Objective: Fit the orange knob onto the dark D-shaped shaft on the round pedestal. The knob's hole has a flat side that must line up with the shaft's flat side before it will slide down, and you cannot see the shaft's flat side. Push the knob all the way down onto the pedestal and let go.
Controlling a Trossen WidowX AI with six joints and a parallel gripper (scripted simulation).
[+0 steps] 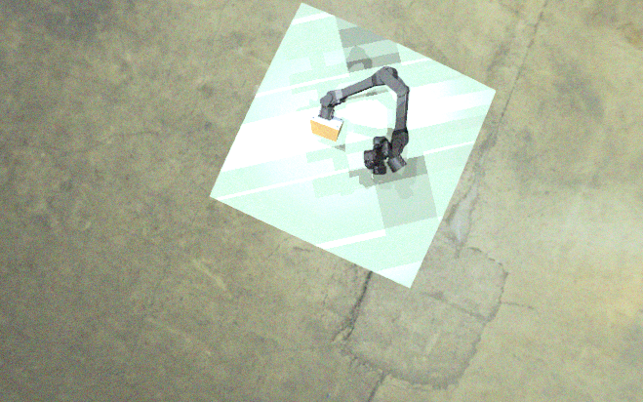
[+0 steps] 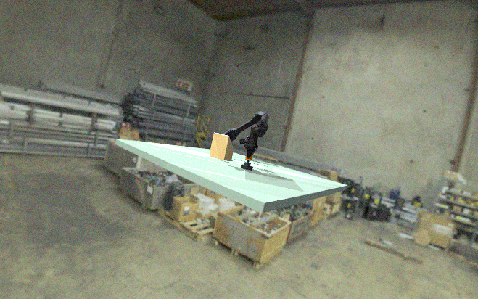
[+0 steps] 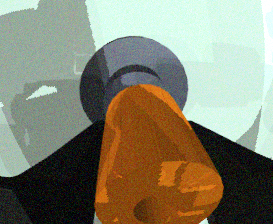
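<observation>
Right now my gripper tip is 4 cm above the round pedestal. From my gripper tip the other things lie so: orange knob (2 cm above).
</observation>
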